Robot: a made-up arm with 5 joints.
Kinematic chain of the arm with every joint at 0, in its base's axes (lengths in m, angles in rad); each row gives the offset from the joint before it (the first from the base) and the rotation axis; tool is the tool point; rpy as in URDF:
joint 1: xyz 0.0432 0 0.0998 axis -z
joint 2: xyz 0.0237 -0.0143 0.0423 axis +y
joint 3: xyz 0.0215 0 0.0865 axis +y
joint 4: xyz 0.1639 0 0.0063 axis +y
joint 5: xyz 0.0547 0.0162 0 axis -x
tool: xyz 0 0 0 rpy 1.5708 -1.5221 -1.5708
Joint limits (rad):
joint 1: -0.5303..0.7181
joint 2: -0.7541..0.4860
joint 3: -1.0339..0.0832
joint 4: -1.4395..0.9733
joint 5: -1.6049..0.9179
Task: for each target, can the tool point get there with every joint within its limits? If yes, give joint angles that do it. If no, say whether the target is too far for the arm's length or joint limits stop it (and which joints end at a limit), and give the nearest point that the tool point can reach.
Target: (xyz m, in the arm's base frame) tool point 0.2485 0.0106 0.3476
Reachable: yes | joints -0.0425 -0.2128 -0.2022 -0.5386 -1.1192
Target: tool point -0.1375 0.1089 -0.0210
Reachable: no: joint limits stop it (at a limit: joint 1, joint 2, joint 3, joint 4) | nearest point 0.2373 0.1160 0.0708 | short by 0.386 m
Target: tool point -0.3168 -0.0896 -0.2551
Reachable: no: too far | nearest point 0.2147 -0.1473 0.0708 | short by 0.626 m
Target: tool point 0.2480 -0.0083 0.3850
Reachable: yes | joints 0.0500 0.1231 -0.8863 -0.1075 -0.9040
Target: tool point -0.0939 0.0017 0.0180
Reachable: no: joint limits stop it (at a limit: joint 1, joint 2, joint 3, joint 4) | nearest point 0.2147 -0.1473 0.0708 | short by 0.347 m
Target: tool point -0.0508 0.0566 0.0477
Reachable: no: joint limits stop it (at a limit: joint 1, joint 2, joint 3, joint 4) | nearest point 0.2373 0.1160 0.0708 | short by 0.295 m
